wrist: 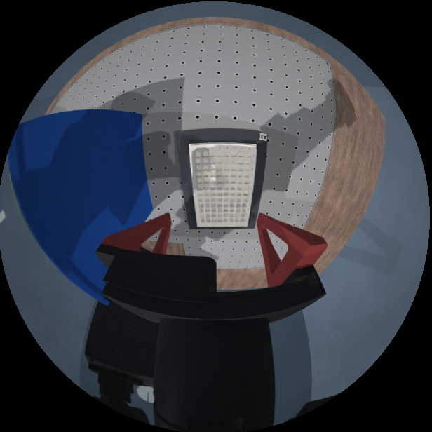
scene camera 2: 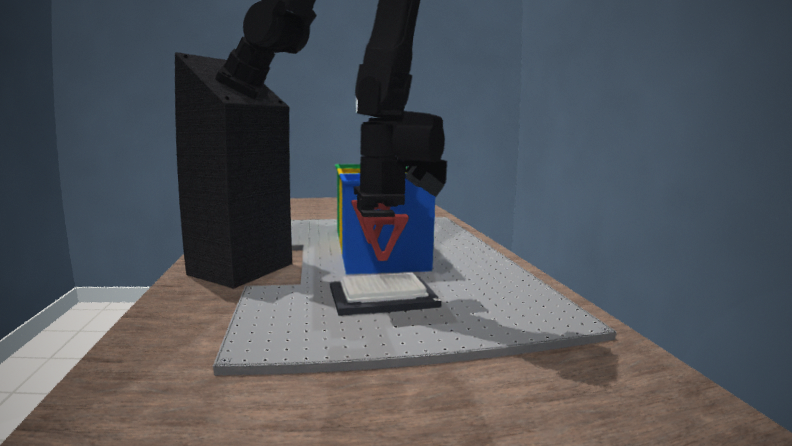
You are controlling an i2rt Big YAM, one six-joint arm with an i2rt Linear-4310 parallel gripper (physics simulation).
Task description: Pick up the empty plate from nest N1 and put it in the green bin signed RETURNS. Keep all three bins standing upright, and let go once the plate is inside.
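Where they show: gripper, fingertip midpoint: (scene camera 2: 376, 251); arm's base at its link origin: (scene camera 2: 240, 80).
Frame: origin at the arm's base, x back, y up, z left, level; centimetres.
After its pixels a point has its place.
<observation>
A pale, translucent plate with a grid of wells (scene camera 2: 385, 286) @[x -21.3, y -34.6, z -28.3 cm] (wrist: 223, 185) lies flat in a black nest (scene camera 2: 389, 308) @[x -20.5, y -36.6, z -32.6 cm] (wrist: 185, 175). A small tag at a corner of the nest shows in the wrist view; I cannot read it surely. My gripper (scene camera 2: 376, 249) @[x -20.7, y -29.5, z -25.4 cm] (wrist: 213, 217) is open and empty, its red fingers pointing down above the plate, apart from it. The green bin (scene camera 2: 347, 166) @[x -28.3, y -19.8, z 23.7 cm] stands upright at the back, mostly hidden behind the yellow bin (scene camera 2: 340, 213) @[x -22.1, y -29.1, z 5.7 cm] and the blue bin (scene camera 2: 410, 243) @[x -30.8, y -31.4, z -15.7 cm] (wrist: 85, 165). The RETURNS sign does not show.
The blue bin stands upright close behind the nest in the scene view, beside the fingers in the wrist view. The nest lies on a grey perforated board (scene camera 2: 288, 343) @[x -4.4, y -37.2, z -38.5 cm] (wrist: 225, 65) on a wooden table (scene camera 2: 343, 409) @[x -8.2, y -38.5, z -52.4 cm] (wrist: 350, 165). A tall black pedestal (scene camera 2: 232, 182) @[x 1.7, y -19.1, z -11.6 cm] stands at the left.
</observation>
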